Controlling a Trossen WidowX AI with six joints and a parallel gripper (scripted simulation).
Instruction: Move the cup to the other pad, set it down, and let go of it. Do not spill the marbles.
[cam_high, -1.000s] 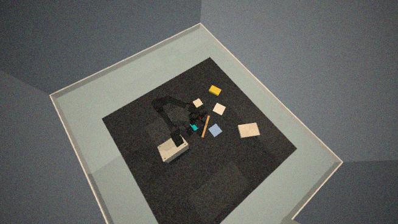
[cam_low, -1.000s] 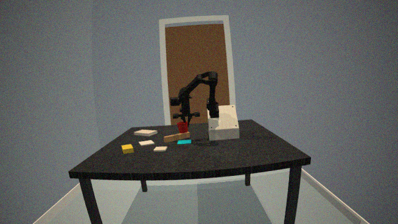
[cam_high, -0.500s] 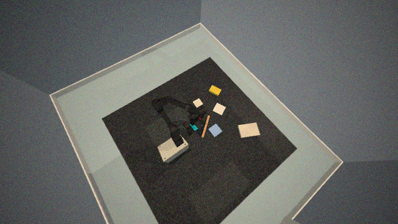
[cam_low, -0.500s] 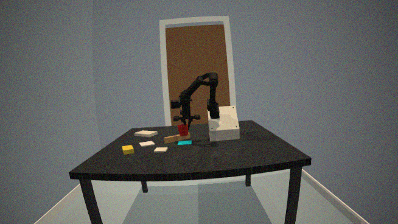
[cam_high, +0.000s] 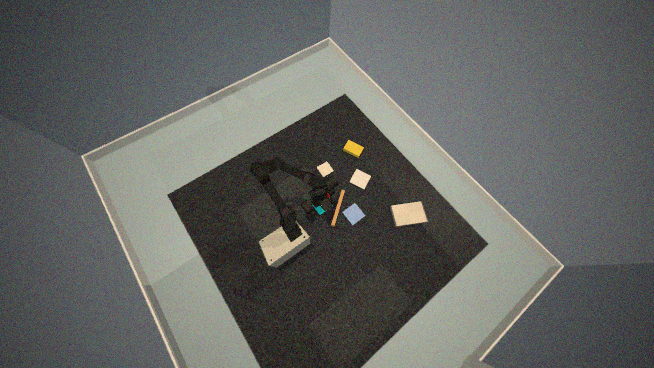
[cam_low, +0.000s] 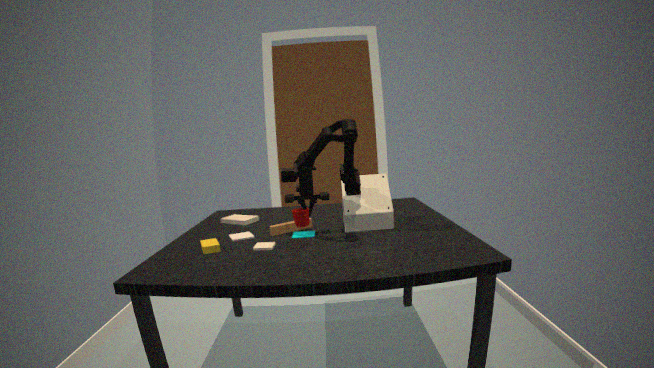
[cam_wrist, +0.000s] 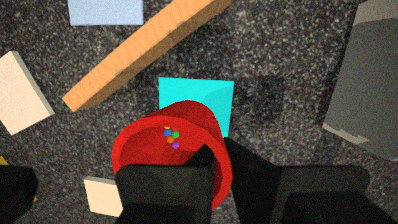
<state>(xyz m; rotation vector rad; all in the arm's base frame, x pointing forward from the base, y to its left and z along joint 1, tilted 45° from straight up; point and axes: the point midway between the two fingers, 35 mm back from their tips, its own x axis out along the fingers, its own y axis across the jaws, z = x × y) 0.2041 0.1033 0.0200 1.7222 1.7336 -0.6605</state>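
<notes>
Right now my gripper tip is 3 cm short of the cyan pad and 9 cm above it. Also, from my gripper tip: orange bar (8 cm ahead, 8 cm to the right, 7 cm below); then red cup (3 cm ahead); then light blue pad (14 cm ahead, 15 cm to the right, 9 cm below).
</notes>
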